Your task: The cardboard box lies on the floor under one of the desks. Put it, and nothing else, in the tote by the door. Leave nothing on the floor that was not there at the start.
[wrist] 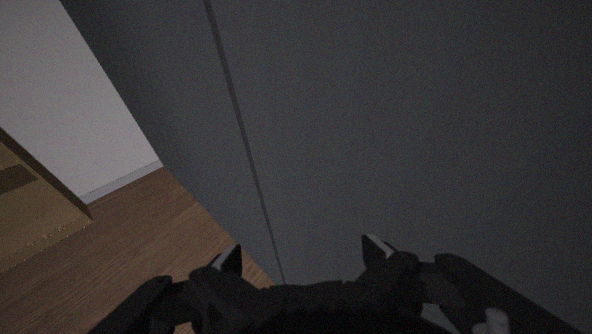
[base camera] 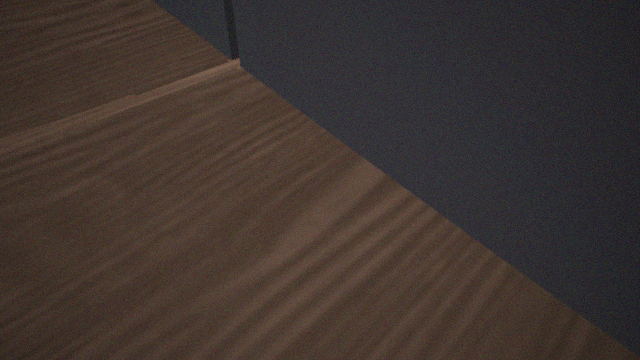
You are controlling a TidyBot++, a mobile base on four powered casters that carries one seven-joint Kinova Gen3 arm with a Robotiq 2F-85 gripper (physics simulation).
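Frame: origin at the arm's base, x ahead, y left, z up, level; millimetres.
Seen in the pictures: gripper, fingertip midpoint: (wrist: 302, 253).
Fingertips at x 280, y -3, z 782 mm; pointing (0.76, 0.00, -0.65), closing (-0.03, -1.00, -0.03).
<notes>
A point is followed by its place in that frame.
My gripper (wrist: 302, 253) {x 280, y -3, z 782 mm} is open, with its two fingers wide apart at the bottom of the wrist view and nothing seen between them. Behind the fingertips stands a large dark grey panel. I cannot make out the cardboard box for certain in either view. The desks and the tote by the door cannot be identified in these views.
The dark grey panel (base camera: 440, 115) {x 388, y -142, z -277 mm} (wrist: 400, 130) {x 403, y -128, z 794 mm} has a thin dark seam and meets the wood floor (base camera: 200, 200) {x 370, y 111, z -396 mm} (wrist: 125, 240) {x 1188, y 1279, z -396 mm} along a slanting edge. A yellow-brown, flat-sided thing (wrist: 35, 220) {x 1403, y 2010, z -294 mm} stands at the left, near a pale wall (wrist: 65, 100) {x 1871, y 1583, z 426 mm}; what it is, I cannot tell.
</notes>
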